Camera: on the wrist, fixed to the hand. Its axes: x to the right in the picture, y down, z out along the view.
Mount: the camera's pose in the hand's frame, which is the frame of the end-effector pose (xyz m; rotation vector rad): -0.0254 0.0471 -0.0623 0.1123 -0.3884 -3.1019
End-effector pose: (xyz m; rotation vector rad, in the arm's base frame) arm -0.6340 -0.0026 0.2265 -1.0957 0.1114 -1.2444
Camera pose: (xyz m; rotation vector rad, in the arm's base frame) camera -0.6486 -0.0240 0.1486 0.2321 1.4050 1.4710
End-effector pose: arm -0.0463 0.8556 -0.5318 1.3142 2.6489 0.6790
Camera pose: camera -0.0140 0.8392 -0.4581 -2.1923 1.1492 -0.3606
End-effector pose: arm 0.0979 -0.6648 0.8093 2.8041 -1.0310 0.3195
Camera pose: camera 0.0389 -0.6721 0.8660 1.1142 2.8252 -0.5255
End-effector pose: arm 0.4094 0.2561 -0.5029 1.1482 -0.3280 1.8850
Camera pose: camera 0.3405 0.2528 -0.5475 0.5389 0.9498 -1.0675
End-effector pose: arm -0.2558 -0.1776 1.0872 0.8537 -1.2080 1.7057
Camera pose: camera -0.2920 -0.1325 1.0289 1.3450 0.7096 -1.0273
